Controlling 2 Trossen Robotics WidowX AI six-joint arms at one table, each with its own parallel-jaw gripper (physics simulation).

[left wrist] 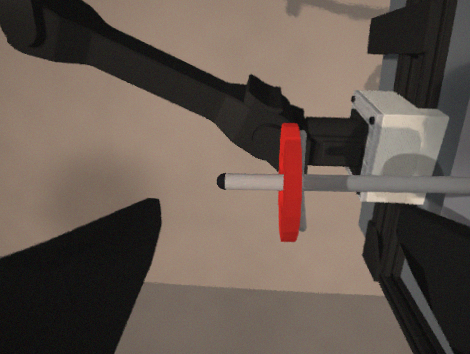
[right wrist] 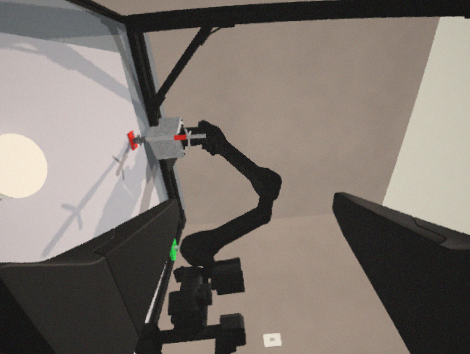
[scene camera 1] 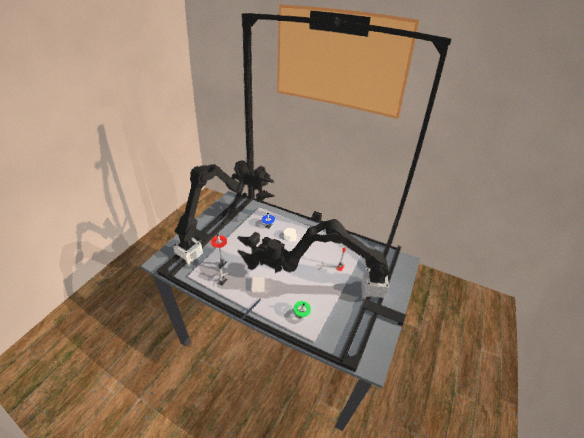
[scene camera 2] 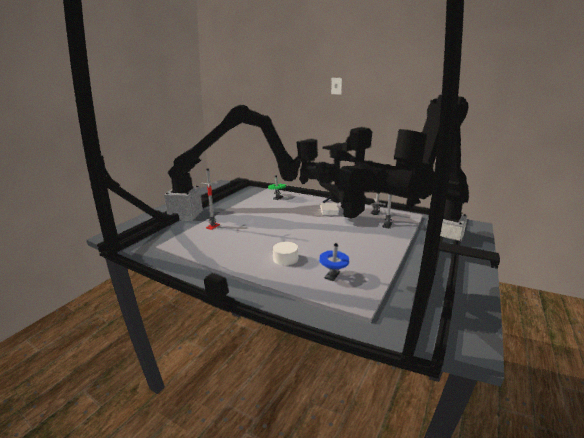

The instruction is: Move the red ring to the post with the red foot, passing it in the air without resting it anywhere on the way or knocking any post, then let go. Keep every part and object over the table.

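Places are measured from the left arm's base along level axes (x ahead, y left, z up), in centimetres.
Where they show: left gripper, between the fingertips: (left wrist: 279, 215) (scene camera 1: 237, 243); right gripper, between the fingertips: (right wrist: 255, 203) (scene camera 1: 274, 189) (scene camera 2: 322, 165); left arm's base, origin of its link: (scene camera 1: 377, 277) (scene camera 2: 182, 190); right arm's base, origin of its link: (left wrist: 356, 142) (scene camera 1: 186, 244) (scene camera 2: 449, 216).
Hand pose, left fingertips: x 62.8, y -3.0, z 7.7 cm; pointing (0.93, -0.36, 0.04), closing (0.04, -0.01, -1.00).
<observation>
Things, the pixels of their centre, and the offset from my left fingertips. "*": a spot on its surface instead.
- red ring, middle of its body: (left wrist: 288, 182) (scene camera 1: 219, 241) dx +9.0, dy -0.9, dz -1.0 cm
- post with the red foot, a spot on its surface: (right wrist: 132, 140) (scene camera 2: 214, 225) (scene camera 1: 339, 265) * dx -46.6, dy -9.0, dz -15.5 cm
- bare post, a spot on its surface: (scene camera 1: 222, 278) * dx +5.7, dy +9.6, dz -13.5 cm
- blue ring, middle of its body: (scene camera 2: 334, 259) (scene camera 1: 268, 219) dx -7.6, dy -33.0, dz -11.5 cm
- green ring, middle of its body: (right wrist: 173, 248) (scene camera 2: 276, 186) (scene camera 1: 302, 308) dx -31.5, dy +21.3, dz -11.6 cm
- cream cylinder, middle of its body: (right wrist: 3, 167) (scene camera 2: 285, 253) (scene camera 1: 289, 234) dx -20.3, dy -26.2, dz -14.4 cm
- pale block, middle of its body: (scene camera 2: 329, 208) (scene camera 1: 258, 284) dx -10.6, dy +8.8, dz -15.2 cm
- dark rod, middle of its body: (scene camera 1: 250, 309) dx -10.0, dy +22.7, dz -15.2 cm
The red ring (scene camera 1: 219, 245) (left wrist: 290, 215) sits level round a tall grey post, on a support below the post's tip. My left gripper (scene camera 1: 241, 246) (left wrist: 279, 215) is open and empty, its fingertips pointing at the ring from a short way off; the ring shows between the fingers in the left wrist view. The post with the red foot (scene camera 1: 340, 267) (scene camera 2: 212, 226) (right wrist: 132, 140) stands upright near the left arm's base, with a red band and no ring. My right gripper (scene camera 1: 272, 187) is open and empty, high near the frame upright. The ring is hidden in scene camera 2.
A bare post (scene camera 1: 222, 278) stands near the red ring's post. A blue ring (scene camera 1: 264, 220) (scene camera 2: 325, 260) and a green ring (scene camera 1: 295, 309) (scene camera 2: 276, 187) (right wrist: 173, 250) are on posts. A cream cylinder (scene camera 1: 290, 234) (scene camera 2: 285, 253), a pale block (scene camera 1: 258, 285) and a dark rod (scene camera 1: 251, 308) are also there.
</observation>
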